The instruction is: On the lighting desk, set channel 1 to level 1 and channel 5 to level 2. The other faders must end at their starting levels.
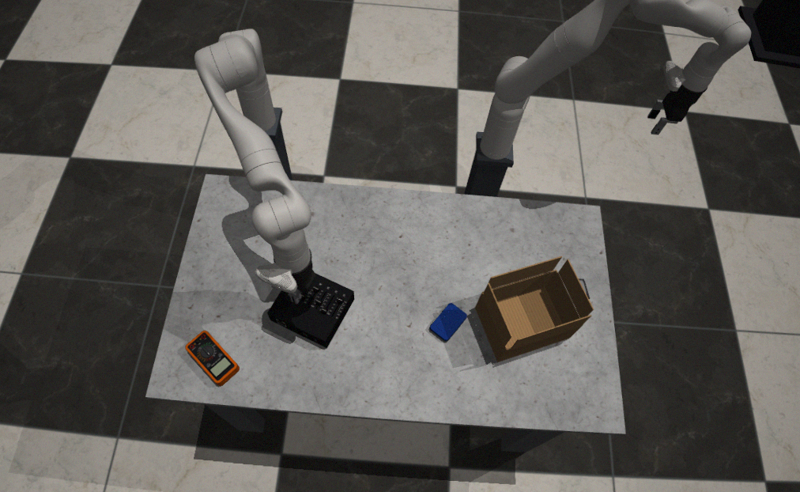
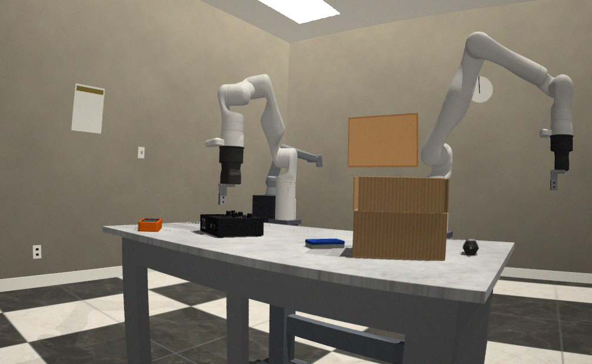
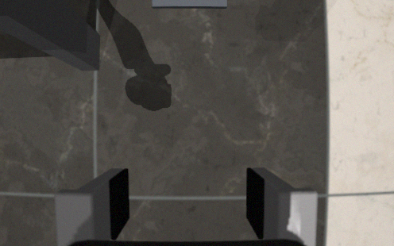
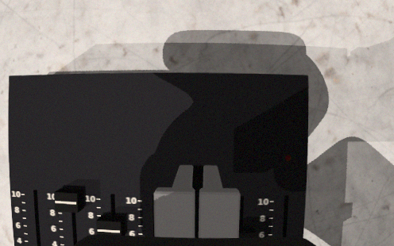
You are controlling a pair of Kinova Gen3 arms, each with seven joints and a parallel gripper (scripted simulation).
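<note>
My right hand is 2 cm past the channel 5 fader, 1 cm to the right of it and 4 cm above it. Round my right hand: channel 3 fader: 1 cm behind, 5 cm to the left, 4 cm below; channel 6 fader: 4 cm behind, 1 cm to the right, 4 cm below; channel 4 fader: 4 cm behind, 4 cm to the left, 4 cm below.
</note>
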